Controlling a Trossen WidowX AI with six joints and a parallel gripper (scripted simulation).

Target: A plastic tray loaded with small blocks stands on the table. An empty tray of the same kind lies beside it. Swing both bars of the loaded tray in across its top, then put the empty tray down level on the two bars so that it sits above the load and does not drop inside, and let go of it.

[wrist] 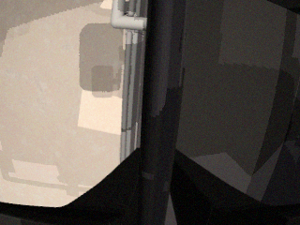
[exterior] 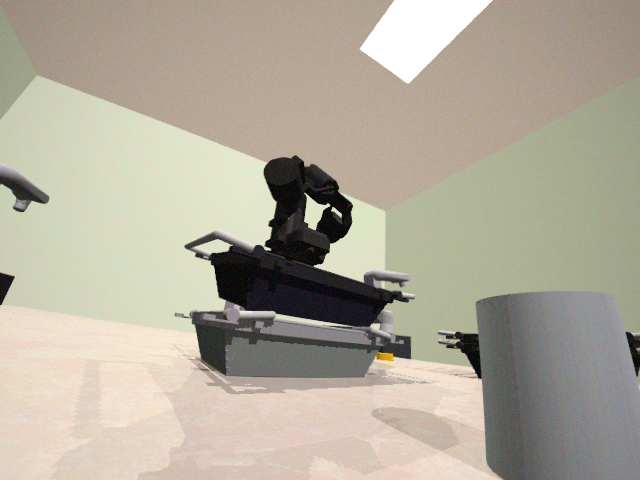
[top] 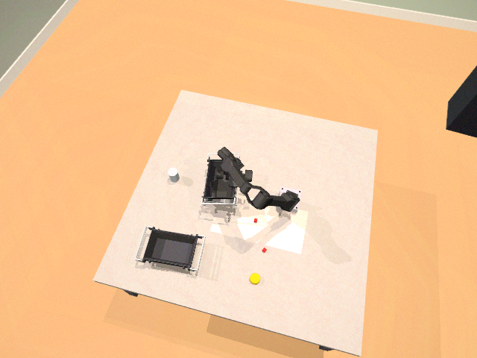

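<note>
Now: the dark tray 7 cm ahead of my gripper tip, 2 cm to the left of it and 2 cm above it. The rest, counted from my gripper tip: yellow disc: 43 cm to the left, 27 cm behind, 9 cm below.
</note>
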